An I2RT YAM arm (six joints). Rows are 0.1 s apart.
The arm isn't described. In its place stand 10 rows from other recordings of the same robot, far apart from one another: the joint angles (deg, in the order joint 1, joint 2, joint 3, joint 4, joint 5, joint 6), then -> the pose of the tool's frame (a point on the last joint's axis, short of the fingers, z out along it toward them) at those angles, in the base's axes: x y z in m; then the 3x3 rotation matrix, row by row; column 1 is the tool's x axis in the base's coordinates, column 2 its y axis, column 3 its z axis.
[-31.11 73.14 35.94 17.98 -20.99 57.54] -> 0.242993 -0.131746 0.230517; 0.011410 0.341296 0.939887; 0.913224 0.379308 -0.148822; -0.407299 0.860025 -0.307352
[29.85 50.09 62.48 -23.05 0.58 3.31] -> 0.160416 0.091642 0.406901; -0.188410 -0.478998 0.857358; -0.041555 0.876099 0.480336; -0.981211 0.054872 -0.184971
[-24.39 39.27 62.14 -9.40 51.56 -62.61] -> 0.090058 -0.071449 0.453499; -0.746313 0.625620 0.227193; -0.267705 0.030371 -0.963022; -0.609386 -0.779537 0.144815
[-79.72 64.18 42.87 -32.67 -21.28 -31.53] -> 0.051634 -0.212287 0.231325; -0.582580 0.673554 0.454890; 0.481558 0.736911 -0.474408; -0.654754 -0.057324 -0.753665
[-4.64 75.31 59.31 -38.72 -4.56 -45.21] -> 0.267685 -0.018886 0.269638; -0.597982 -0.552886 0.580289; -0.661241 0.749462 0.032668; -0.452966 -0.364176 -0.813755
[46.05 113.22 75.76 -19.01 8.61 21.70] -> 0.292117 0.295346 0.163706; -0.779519 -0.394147 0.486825; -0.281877 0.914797 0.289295; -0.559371 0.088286 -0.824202
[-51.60 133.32 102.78 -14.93 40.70 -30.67] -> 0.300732 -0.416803 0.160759; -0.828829 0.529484 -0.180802; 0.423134 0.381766 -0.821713; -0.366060 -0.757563 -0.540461
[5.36 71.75 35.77 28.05 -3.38 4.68] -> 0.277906 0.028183 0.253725; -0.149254 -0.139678 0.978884; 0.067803 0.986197 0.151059; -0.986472 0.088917 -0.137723
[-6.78 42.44 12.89 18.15 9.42 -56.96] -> 0.172950 -0.026429 0.201451; -0.338202 -0.014171 0.940967; -0.792602 0.543345 -0.276693; -0.507349 -0.839390 -0.194992
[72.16 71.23 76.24 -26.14 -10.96 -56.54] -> 0.077959 0.264327 0.405353; 0.764106 -0.637361 0.099568; -0.299287 -0.213525 0.929964; -0.571463 -0.740391 -0.353910
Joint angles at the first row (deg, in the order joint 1, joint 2, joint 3, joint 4, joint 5, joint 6):
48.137, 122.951, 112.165, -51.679, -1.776, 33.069
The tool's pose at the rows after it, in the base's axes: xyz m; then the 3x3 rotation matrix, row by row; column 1 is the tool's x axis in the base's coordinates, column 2 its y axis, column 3 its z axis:
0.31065 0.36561 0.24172; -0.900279 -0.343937 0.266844; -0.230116 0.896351 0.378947; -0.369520 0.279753 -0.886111
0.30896 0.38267 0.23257; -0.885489 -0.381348 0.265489; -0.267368 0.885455 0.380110; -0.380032 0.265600 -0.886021
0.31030 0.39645 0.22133; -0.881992 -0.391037 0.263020; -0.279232 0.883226 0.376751; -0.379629 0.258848 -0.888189
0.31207 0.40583 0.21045; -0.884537 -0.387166 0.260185; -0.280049 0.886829 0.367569; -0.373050 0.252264 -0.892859
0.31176 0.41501 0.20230; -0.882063 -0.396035 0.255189; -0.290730 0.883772 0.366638; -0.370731 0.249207 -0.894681
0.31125 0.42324 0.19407; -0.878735 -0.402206 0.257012; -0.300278 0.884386 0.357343; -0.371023 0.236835 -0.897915
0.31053 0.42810 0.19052; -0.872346 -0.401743 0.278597; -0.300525 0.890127 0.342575; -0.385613 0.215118 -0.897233
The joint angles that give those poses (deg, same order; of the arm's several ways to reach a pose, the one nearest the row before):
49.461, 126.565, 115.839, -51.767, -2.494, 32.352
50.945, 129.873, 119.204, -51.769, -1.910, 31.295
51.845, 133.362, 122.615, -51.937, -1.486, 31.414
52.368, 136.242, 125.261, -52.272, -1.053, 31.978
53.020, 138.657, 127.732, -52.558, -0.956, 31.993
53.651, 141.017, 130.188, -53.058, -0.275, 31.990
54.141, 142.224, 131.567, -53.176, 1.439, 32.081

